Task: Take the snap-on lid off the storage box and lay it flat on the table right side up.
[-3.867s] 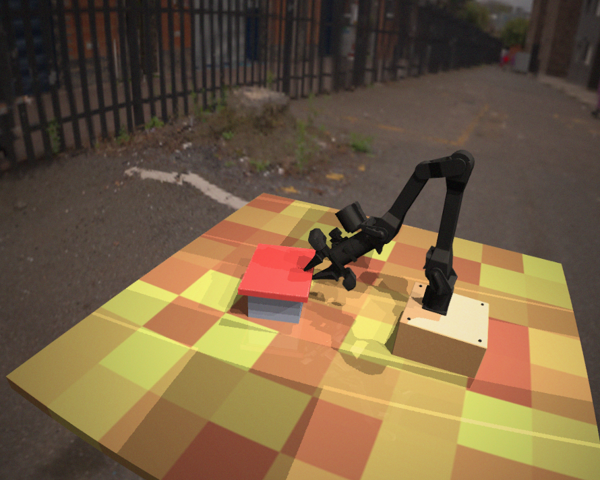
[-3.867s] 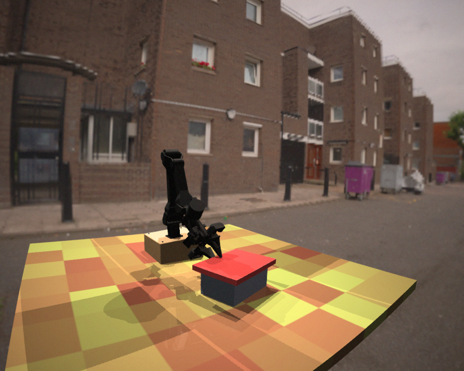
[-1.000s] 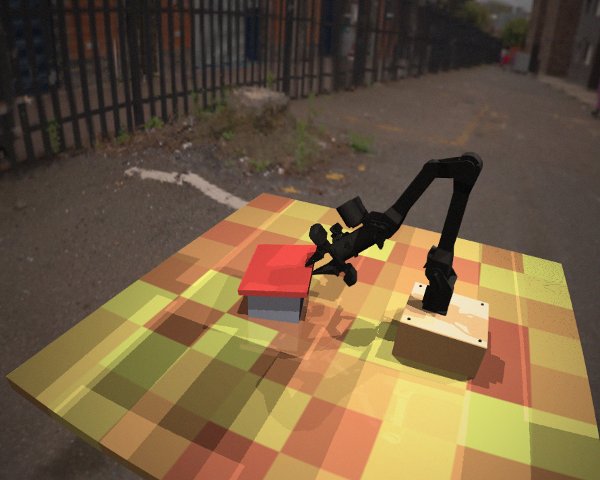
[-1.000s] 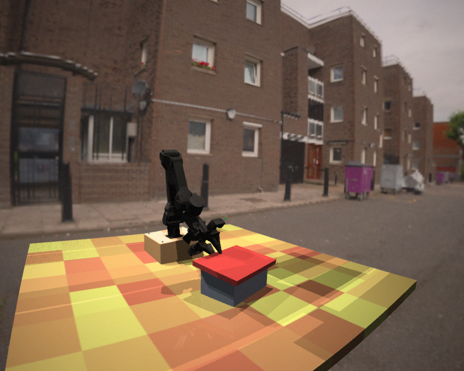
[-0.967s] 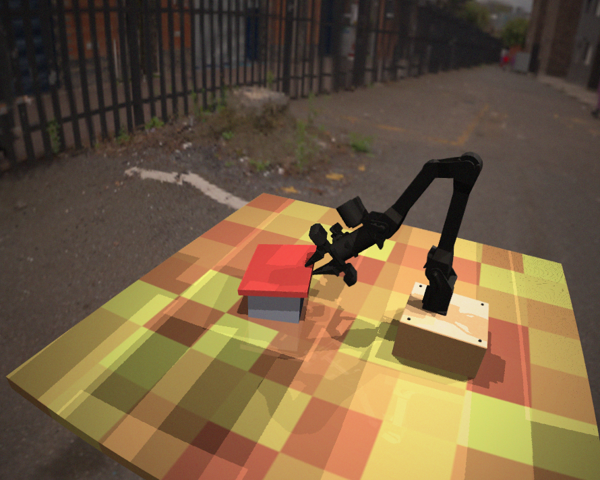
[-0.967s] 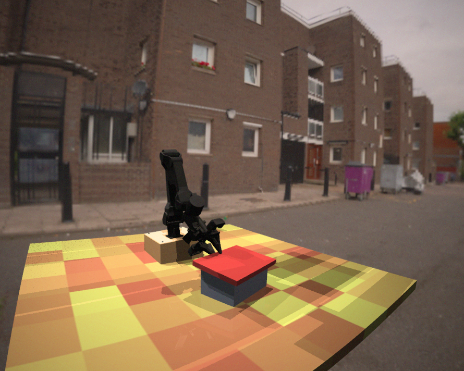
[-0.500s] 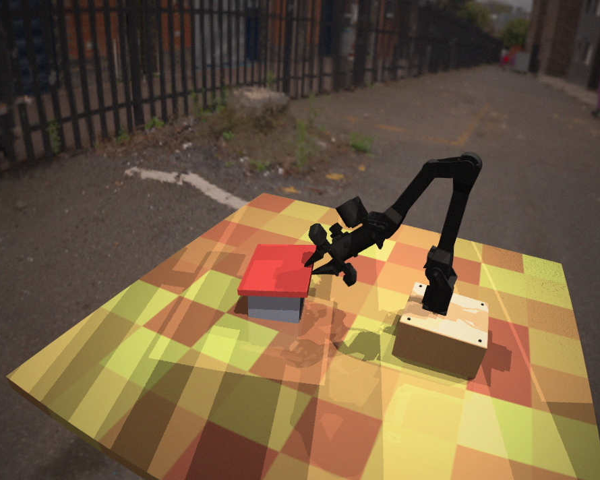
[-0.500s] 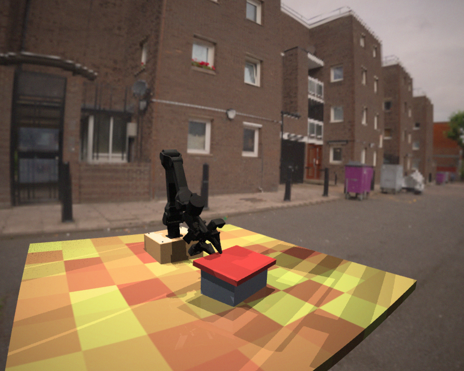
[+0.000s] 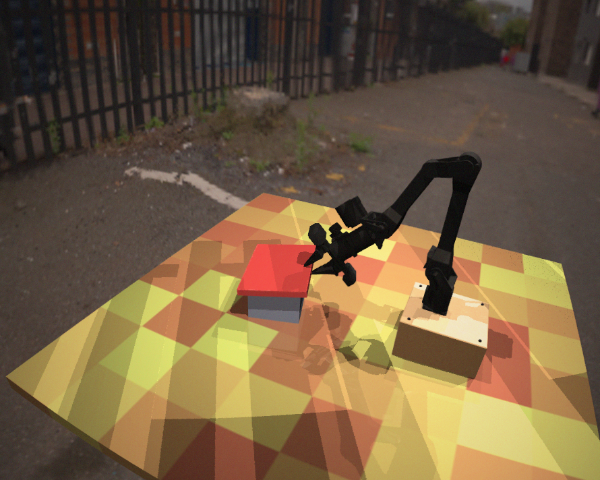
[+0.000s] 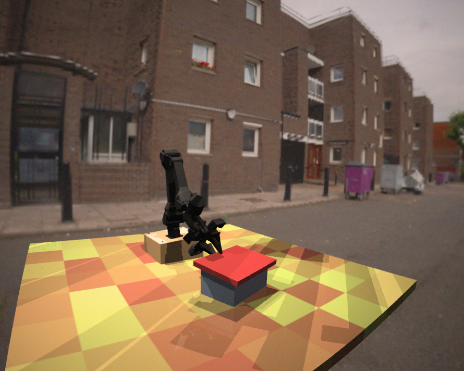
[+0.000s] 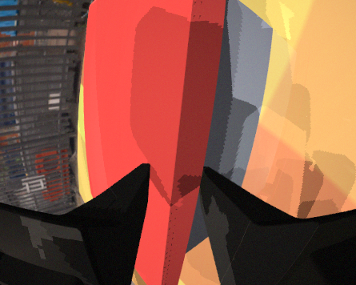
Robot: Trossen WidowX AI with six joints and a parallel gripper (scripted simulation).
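The red lid lies 7 cm ahead of my gripper tip and 2 cm to the left of it. Also, from my gripper tip: grey-blue storage box: 7 cm ahead, 2 cm to the left, 6 cm below.
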